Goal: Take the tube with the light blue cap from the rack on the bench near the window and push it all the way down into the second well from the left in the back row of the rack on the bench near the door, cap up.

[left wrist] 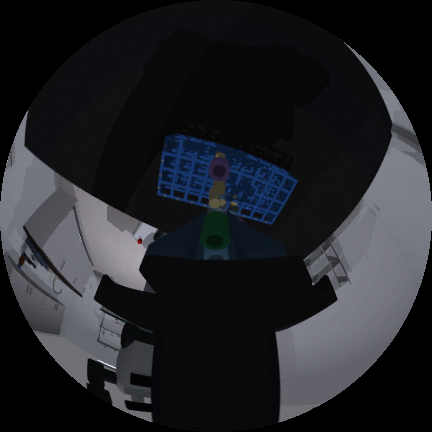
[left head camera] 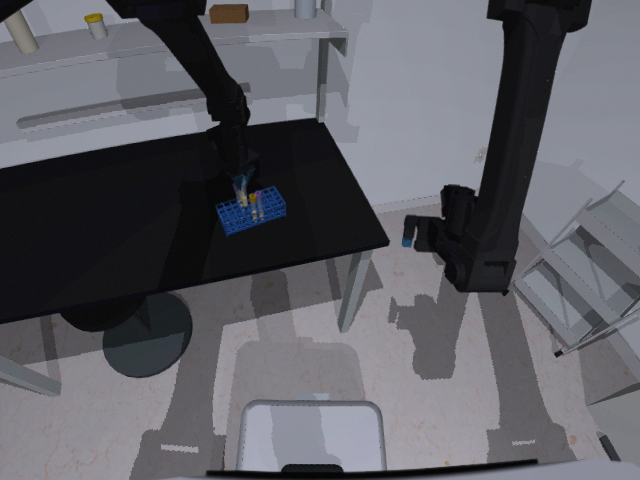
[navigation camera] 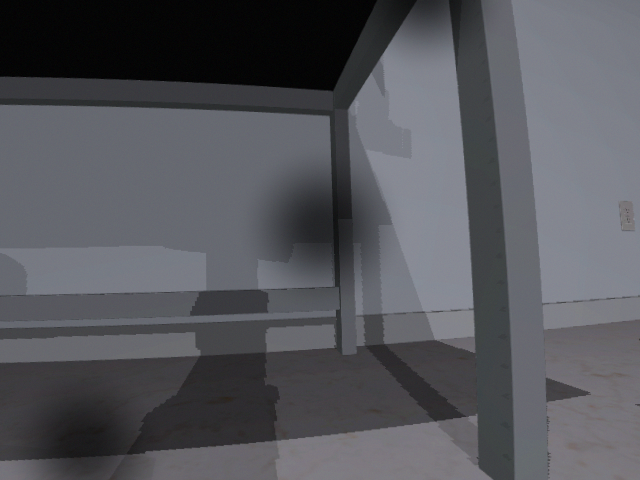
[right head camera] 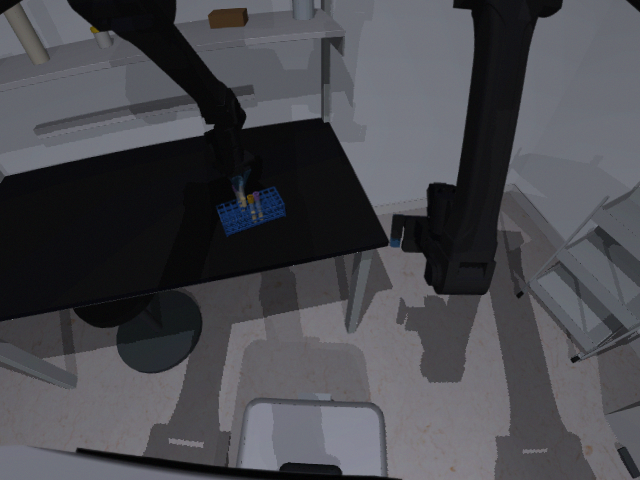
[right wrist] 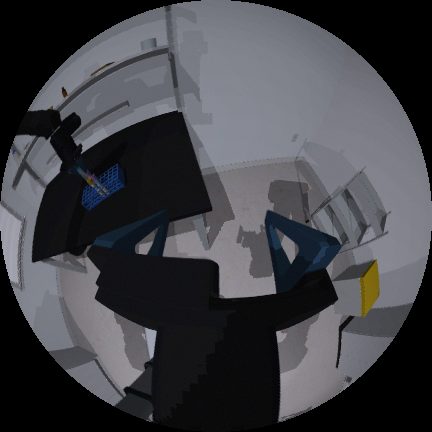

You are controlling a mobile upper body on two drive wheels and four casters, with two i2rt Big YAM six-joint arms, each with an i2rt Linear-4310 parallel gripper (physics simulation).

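Places are measured from the left arm's base along level axes (x ahead, y left, z up), in millimetres.
Where they show: left gripper, between the fingertips: (left wrist: 215,216) (left head camera: 242,187) (right head camera: 240,188) (right wrist: 84,174); right gripper, between the fingertips: (left head camera: 425,221) (right wrist: 216,215).
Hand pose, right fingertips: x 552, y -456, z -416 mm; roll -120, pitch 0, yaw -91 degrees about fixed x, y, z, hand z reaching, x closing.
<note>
Things, the pixels of their top centre, and the offset from my right fingertips. "*": a spot on its surface instead. Level surfaces: height alone.
- upright tube, centre of its top: (left wrist: 217,239) 215 mm ahead, 463 mm left, 56 mm down
- blue rack, a spot on its surface: (left wrist: 286,192) * 274 mm ahead, 368 mm left, 179 mm down
- purple-capped tube, a spot on its surface: (left head camera: 258,194) (right head camera: 256,195) * 191 mm ahead, 408 mm left, 112 mm down
- yellow-capped tube, a spot on its surface: (left head camera: 252,197) (right head camera: 250,198) * 178 mm ahead, 423 mm left, 112 mm down
- black bench, height of its surface: 232 mm down
- wall shelf, height of its surface: 225 mm up
- bench leg, a spot on its surface: (navigation camera: 509,258) * 140 mm ahead, 83 mm left, 764 mm down
My left gripper (left head camera: 244,179) (right head camera: 239,180) (right wrist: 84,174) is shut on an upright tube (left wrist: 215,229), cap towards the palm. The cap looks green in the left wrist view and teal in the head views; a light blue patch shows beside it. The tube's yellowish lower end is over or at the blue rack (left head camera: 279,206) (right head camera: 279,207) (left wrist: 286,192) (right wrist: 120,178); whether it is inside a well I cannot tell. Near it, a purple-capped tube (left head camera: 258,194) (right head camera: 256,196) (left wrist: 219,169) and a yellow-capped tube (left head camera: 252,197) (right head camera: 250,198) stand in the rack. My right gripper (right wrist: 216,215) is open and empty, off the bench's right end.
The black bench (left head camera: 320,217) (right head camera: 320,217) (right wrist: 170,175) carries the rack. A wall shelf (left head camera: 279,28) with jars and a brown box is behind it. A round-based stool (left head camera: 149,351) stands partly under the bench. A metal cart (left head camera: 563,297) stands at the right. A bench leg (navigation camera: 509,258) is close in the navigation view.
</note>
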